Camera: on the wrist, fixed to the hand. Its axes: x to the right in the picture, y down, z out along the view.
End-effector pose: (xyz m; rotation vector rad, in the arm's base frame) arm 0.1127 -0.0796 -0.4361 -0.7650 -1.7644 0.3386
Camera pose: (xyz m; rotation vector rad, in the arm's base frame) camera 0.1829 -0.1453 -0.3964 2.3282 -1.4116 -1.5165
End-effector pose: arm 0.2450 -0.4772 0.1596 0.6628 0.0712 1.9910
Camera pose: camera 0.2508 -0.4529 0.0586 0.2890 0.3551 -1.0883
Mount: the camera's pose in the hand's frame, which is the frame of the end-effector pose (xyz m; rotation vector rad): -0.0243 -0.0493 -0.0883 -0.0211 -0.5957 -3.0158
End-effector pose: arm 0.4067 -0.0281 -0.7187 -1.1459 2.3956 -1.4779
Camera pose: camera 0.4113 0.0396 -0.6398 2.3050 0.9159 -0.0308
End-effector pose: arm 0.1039 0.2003 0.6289 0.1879 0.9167 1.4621
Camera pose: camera 0.0899 0.1343 0.5498 -0.5994 -0.0771 -1.3767
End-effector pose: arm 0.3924 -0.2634 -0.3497 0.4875 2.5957 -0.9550
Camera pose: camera 0.3765 -0.2446 -0.2486 2.7476 -0.4861 0.5783
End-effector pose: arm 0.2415 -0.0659 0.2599 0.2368 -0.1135 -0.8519
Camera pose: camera 0.2066 -0.0645 0.1619 0.0721 0.1568 2.3484
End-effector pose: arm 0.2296 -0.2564 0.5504 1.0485 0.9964 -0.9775
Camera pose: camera 0.1617 -0.1777 0.5459 1.3219 -0.9092 1.9288
